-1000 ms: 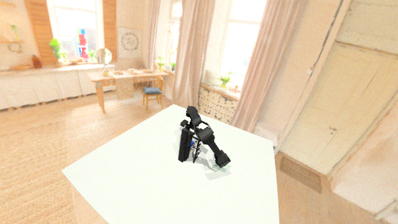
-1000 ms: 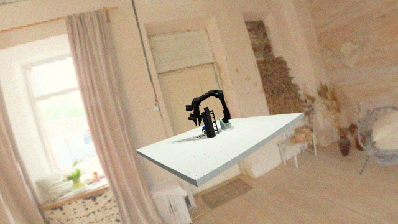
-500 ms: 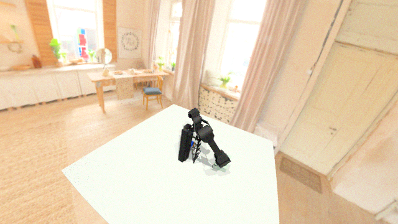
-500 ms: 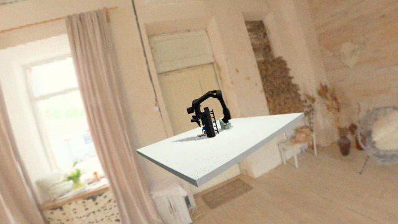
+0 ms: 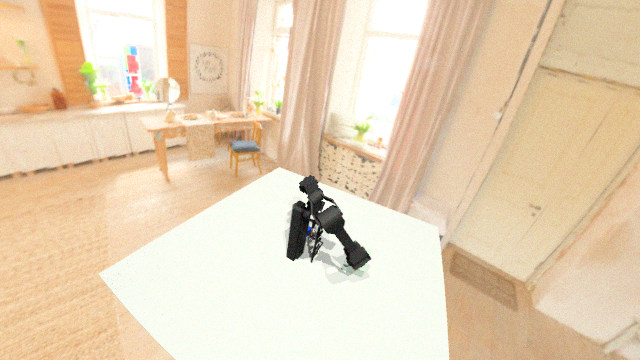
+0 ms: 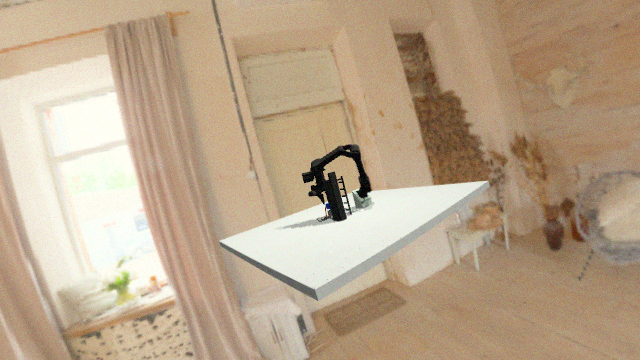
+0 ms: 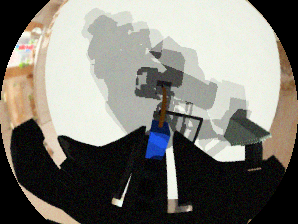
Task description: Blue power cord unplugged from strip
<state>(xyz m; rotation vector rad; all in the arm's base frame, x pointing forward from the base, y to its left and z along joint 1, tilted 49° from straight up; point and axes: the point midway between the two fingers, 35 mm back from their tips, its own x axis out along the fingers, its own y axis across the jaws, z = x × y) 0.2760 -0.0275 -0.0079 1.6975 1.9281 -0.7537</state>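
Right now my gripper tip is 4 cm to the right of the blue plug and 1 cm above it.
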